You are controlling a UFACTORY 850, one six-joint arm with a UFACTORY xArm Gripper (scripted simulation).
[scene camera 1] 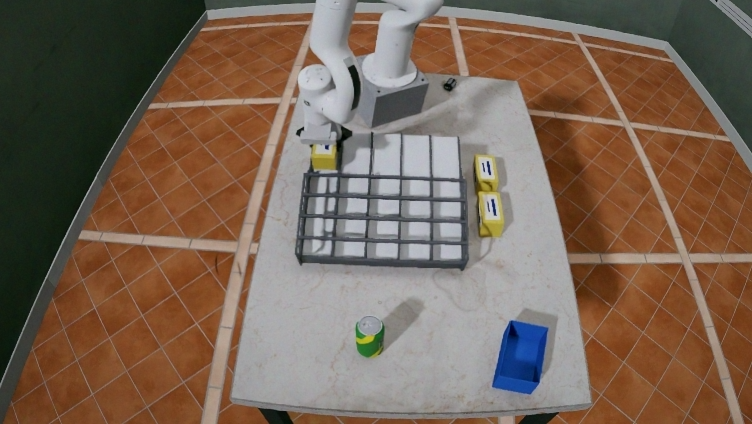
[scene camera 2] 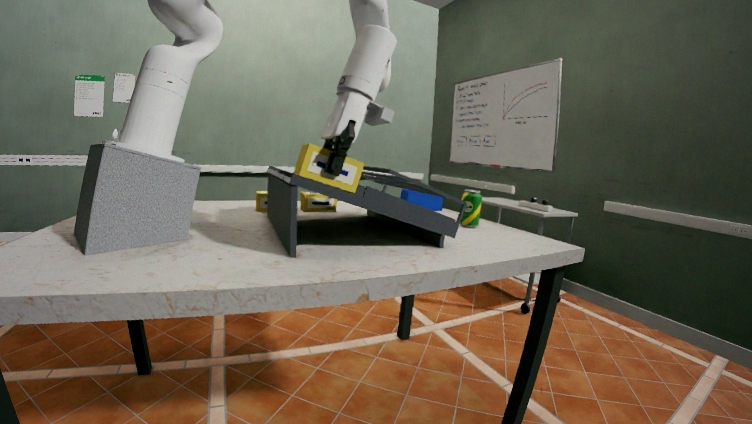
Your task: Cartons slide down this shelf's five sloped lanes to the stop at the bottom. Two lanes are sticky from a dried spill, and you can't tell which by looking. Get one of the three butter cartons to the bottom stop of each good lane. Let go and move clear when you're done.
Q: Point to a yellow butter carton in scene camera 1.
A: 485, 177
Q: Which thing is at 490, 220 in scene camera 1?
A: A yellow butter carton.
